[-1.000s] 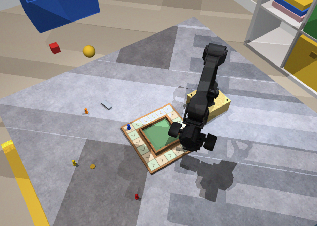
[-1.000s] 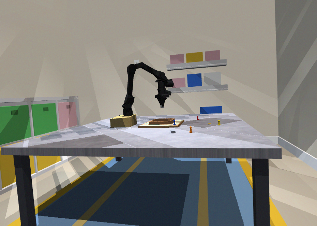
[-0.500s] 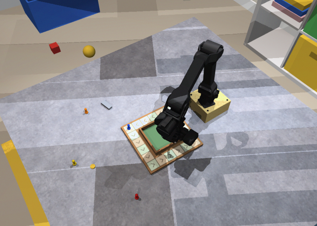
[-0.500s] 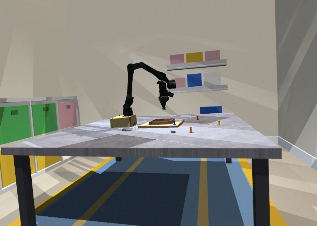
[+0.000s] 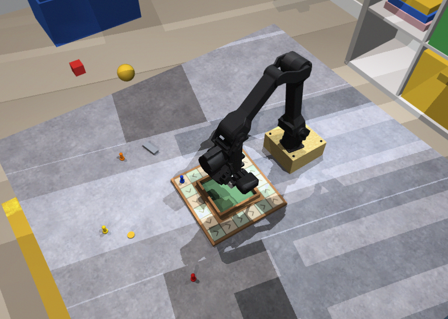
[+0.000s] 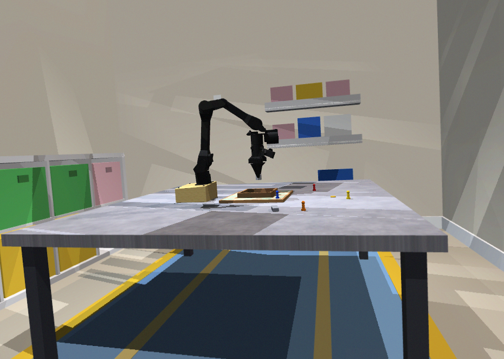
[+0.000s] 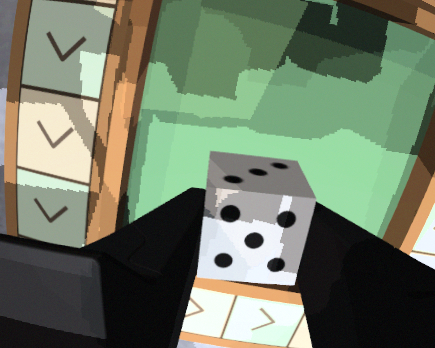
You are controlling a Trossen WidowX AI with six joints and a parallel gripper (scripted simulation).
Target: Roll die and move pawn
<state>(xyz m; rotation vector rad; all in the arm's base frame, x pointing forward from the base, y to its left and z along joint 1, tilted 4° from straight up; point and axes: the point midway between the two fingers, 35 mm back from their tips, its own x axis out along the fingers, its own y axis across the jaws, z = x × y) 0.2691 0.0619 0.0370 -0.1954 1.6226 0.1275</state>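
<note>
The blue pawn is 120 mm ahead of my gripper tip, 130 mm to the right of it and 60 mm below it. The rest, counted from my gripper tip: white die (right at my gripper tip); red pawn (230 mm ahead, 200 mm to the left, 80 mm below); green dice tray (20 mm to the right, 90 mm below).
</note>
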